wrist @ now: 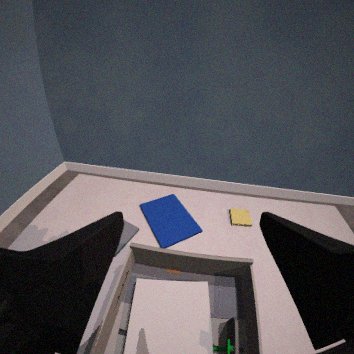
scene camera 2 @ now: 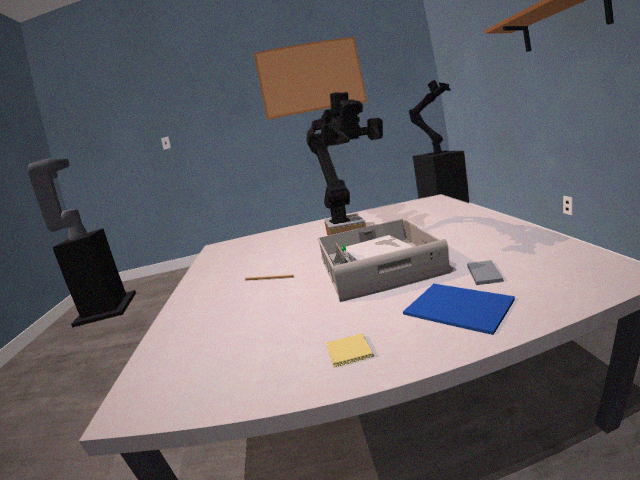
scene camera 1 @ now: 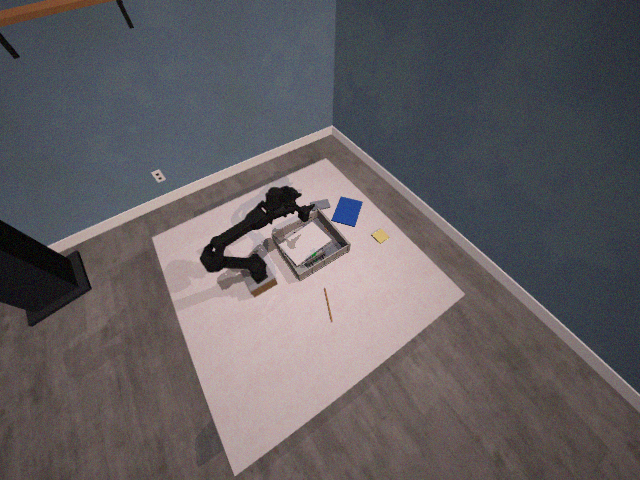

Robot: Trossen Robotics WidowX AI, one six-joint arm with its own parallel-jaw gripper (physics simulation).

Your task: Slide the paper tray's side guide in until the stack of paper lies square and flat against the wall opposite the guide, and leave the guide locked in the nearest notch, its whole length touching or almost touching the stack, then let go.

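Where they show: gripper, between the fingertips: (wrist: 192, 219) (scene camera 2: 364, 138) (scene camera 1: 308, 199); arm's base, origin of its link: (scene camera 2: 339, 220) (scene camera 1: 259, 276).
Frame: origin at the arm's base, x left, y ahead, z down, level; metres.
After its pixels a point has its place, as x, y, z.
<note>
The grey paper tray (scene camera 1: 340, 251) @(-0.162, 0.415, 0.023) (scene camera 2: 361, 281) @(-0.113, 0.489, 0.040) (wrist: 255, 305) @(-0.154, 0.365, 0.000) stands on the table. The white paper stack (scene camera 1: 307, 242) @(0.014, 0.326, 0.043) (scene camera 2: 377, 246) @(0.030, 0.271, 0.042) (wrist: 170, 315) @(0.022, 0.361, 0.042) lies in it, near the wall opposite the guide; a narrow dark strip shows along that side in the wrist view. The side guide (wrist: 230, 327) @(-0.103, 0.331, 0.031), with a green tab (scene camera 1: 313, 254) @(-0.085, 0.287, 0.005) (scene camera 2: 343, 248) @(-0.088, 0.294, 0.010) (wrist: 229, 346) @(-0.090, 0.293, 0.011), stands on the stack's other side. The near end of guide and stack is cut off in the wrist view, so full contact and the notch cannot be told. My gripper (scene camera 1: 308, 210) @(0.012, 0.352, -0.298) (scene camera 2: 376, 129) (wrist: 192, 219) @(0.012, 0.352, -0.298) is open and empty, raised above the tray.
A blue book (scene camera 1: 347, 211) @(0.038, 0.677, 0.075) (scene camera 2: 459, 307) @(0.033, 0.693, 0.075) (wrist: 170, 220) @(0.033, 0.663, 0.075), a yellow pad (scene camera 1: 380, 236) @(-0.229, 0.685, 0.073) (scene camera 2: 349, 349) @(-0.226, 0.698, 0.073) (wrist: 240, 217) @(-0.224, 0.681, 0.073) and a grey flat box (scene camera 1: 320, 204) @(0.196, 0.587, 0.073) (scene camera 2: 484, 272) @(0.187, 0.597, 0.073) (wrist: 128, 234) @(0.166, 0.593, 0.073) lie beyond the tray. A brown stick (scene camera 1: 328, 304) @(-0.322, 0.179, 0.077) (scene camera 2: 269, 277) @(-0.317, 0.183, 0.077) lies on the guide's side.
</note>
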